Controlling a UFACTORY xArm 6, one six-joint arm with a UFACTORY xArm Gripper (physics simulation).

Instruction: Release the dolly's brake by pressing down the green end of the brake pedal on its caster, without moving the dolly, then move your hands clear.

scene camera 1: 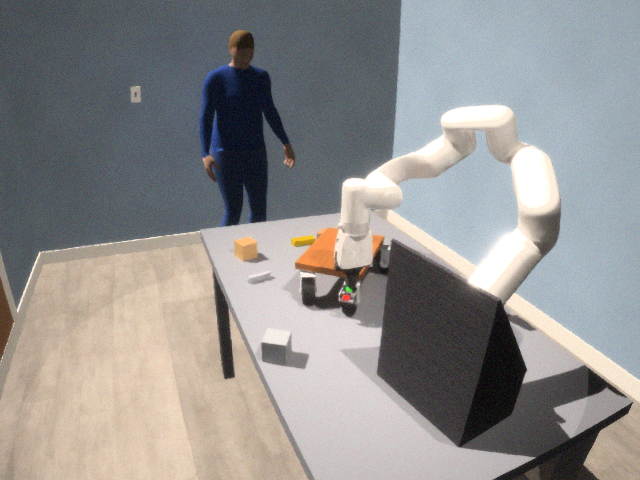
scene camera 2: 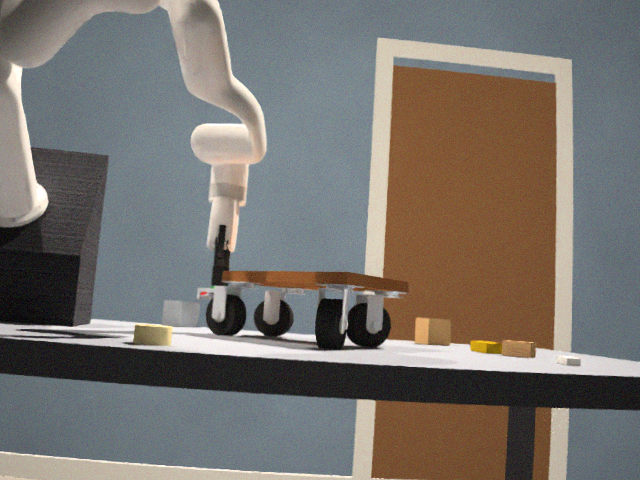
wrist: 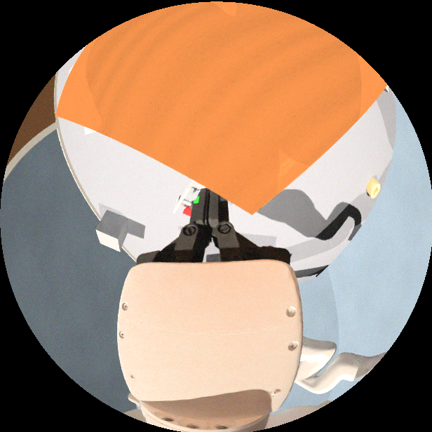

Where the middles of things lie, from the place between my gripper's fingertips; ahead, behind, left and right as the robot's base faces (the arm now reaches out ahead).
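Labels:
Pale yellow piece (scene camera 2: 156, 335): 400 mm to the right of my hand, 50 mm behind it, 80 mm below it. Grey cube (scene camera 1: 277, 344): 110 mm behind my hand, 260 mm to the left of it and 60 mm below it. The orange cube (scene camera 2: 428, 331) is 490 mm ahead of my hand, 70 mm below it and 170 mm to the left of it; the dolly (scene camera 2: 368, 324) is 80 mm to the right of my hand, 160 mm ahead of it and 30 mm below it.

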